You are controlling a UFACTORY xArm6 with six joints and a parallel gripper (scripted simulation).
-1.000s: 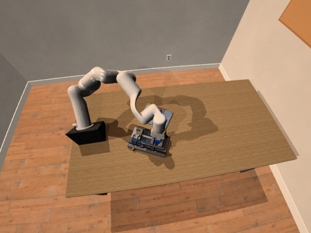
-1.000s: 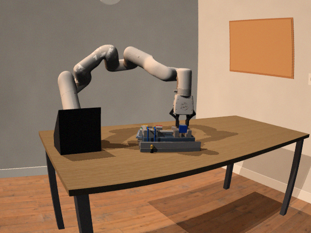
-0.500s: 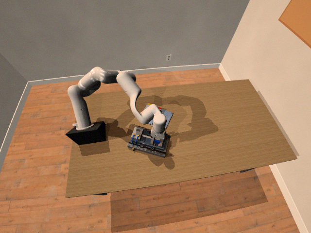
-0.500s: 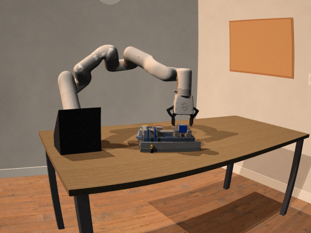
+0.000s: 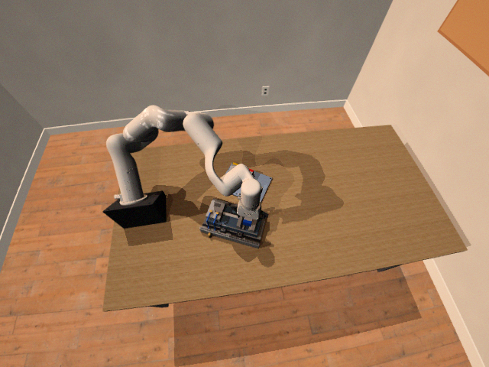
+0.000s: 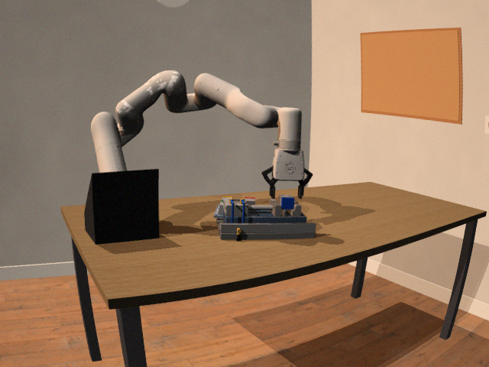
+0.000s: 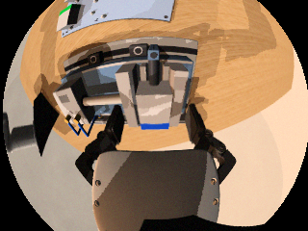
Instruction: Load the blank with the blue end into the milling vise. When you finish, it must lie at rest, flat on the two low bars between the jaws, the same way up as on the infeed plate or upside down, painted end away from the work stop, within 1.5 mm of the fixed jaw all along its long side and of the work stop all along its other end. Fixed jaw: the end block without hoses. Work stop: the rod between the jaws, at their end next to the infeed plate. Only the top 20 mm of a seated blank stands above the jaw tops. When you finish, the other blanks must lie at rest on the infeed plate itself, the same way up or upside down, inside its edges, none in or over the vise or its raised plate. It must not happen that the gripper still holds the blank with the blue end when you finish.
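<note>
Now: hand 20 mm above the blue-ended blank. Round my hand: work stop rod: 20 mm ahead, 40 mm to the left, 30 mm below; then milling vise: 60 mm behind, 30 mm to the left, 80 mm below; then fixed jaw: 30 mm ahead, 10 mm to the right, 40 mm below.
</note>
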